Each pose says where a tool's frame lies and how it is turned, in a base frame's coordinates. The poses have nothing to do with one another.
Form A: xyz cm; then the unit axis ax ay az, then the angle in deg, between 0 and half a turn.
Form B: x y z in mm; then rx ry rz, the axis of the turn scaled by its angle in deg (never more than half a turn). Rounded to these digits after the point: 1 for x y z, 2 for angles.
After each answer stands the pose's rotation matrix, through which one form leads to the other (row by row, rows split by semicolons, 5 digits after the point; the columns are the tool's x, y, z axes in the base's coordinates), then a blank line. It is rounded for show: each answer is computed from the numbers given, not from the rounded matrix.
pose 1, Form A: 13.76, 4.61, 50.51, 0.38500, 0.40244, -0.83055, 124.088
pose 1, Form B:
137.6, 46.1, 505.1, 47.77, 49.94, -103.06
-0.32916 0.92962 -0.16569; -0.44607 -0.30773 -0.84043; -0.83227 -0.20273 0.51597

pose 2, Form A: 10.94, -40.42, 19.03, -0.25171, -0.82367, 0.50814, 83.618
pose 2, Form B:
109.4, -404.2, 190.3, -21.05, -68.87, 42.49
0.16747 -0.32071 -0.93225; 0.68927 0.71418 -0.12187; 0.70488 -0.62217 0.34066

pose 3, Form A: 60.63, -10.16, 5.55, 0.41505, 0.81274, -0.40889, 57.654
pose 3, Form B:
606.3, -101.6, 55.5, 23.93, 46.86, -23.57
0.61513 0.50229 0.60772; -0.18860 0.84216 -0.50517; -0.76554 0.19613 0.61277

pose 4, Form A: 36.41, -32.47, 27.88, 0.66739, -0.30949, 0.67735, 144.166
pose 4, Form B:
364.1, -324.7, 278.8, 96.22, -44.62, 97.65
-0.00420 -0.77055 0.63736; 0.02254 -0.63728 -0.77030; 0.99974 0.01113 0.02005

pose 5, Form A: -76.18, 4.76, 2.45, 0.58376, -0.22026, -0.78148, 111.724
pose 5, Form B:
-761.8, 47.6, 24.5, 65.22, -24.61, -87.31
0.09677 0.54981 -0.82967; -0.90215 -0.30366 -0.30646; -0.42043 0.77814 0.46662

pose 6, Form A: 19.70, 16.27, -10.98, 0.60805, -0.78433, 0.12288, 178.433
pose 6, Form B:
197.0, 162.7, -109.8, 108.50, -139.95, 21.93
-0.26031 -0.95701 0.12796; -0.95029 0.23049 -0.20935; 0.17085 -0.17609 -0.96943

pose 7, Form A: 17.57, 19.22, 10.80, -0.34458, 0.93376, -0.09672, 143.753
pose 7, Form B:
175.7, 192.2, 108.0, -49.53, 134.23, -13.90
-0.59198 -0.52406 0.61231; -0.63843 0.76861 0.04059; -0.49190 -0.36689 -0.78958

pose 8, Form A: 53.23, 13.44, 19.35, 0.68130, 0.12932, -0.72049, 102.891
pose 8, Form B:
532.3, 134.4, 193.5, 70.10, 13.31, -74.13
0.34463 0.81009 -0.47432; -0.59457 -0.20264 -0.77809; -0.72644 0.55017 0.41182

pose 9, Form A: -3.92, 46.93, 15.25, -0.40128, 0.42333, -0.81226, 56.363
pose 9, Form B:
-39.2, 469.3, 152.5, -22.62, 23.86, -45.78
0.62576 0.60048 0.49784; -0.75203 0.63387 0.18071; -0.20706 -0.48747 0.84823

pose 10, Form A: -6.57, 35.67, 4.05, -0.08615, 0.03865, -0.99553, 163.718
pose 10, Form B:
-65.7, 356.7, 40.5, -14.10, 6.33, -162.99
-0.94535 0.27259 0.17893; -0.28564 -0.95697 -0.05126; 0.15725 -0.09957 0.98253

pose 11, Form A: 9.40, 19.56, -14.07, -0.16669, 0.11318, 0.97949, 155.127
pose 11, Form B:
94.0, 195.6, -140.7, -25.86, 17.56, 151.95
-0.85425 -0.44796 -0.26379; 0.37600 -0.88281 0.28155; -0.35900 0.14132 0.92257

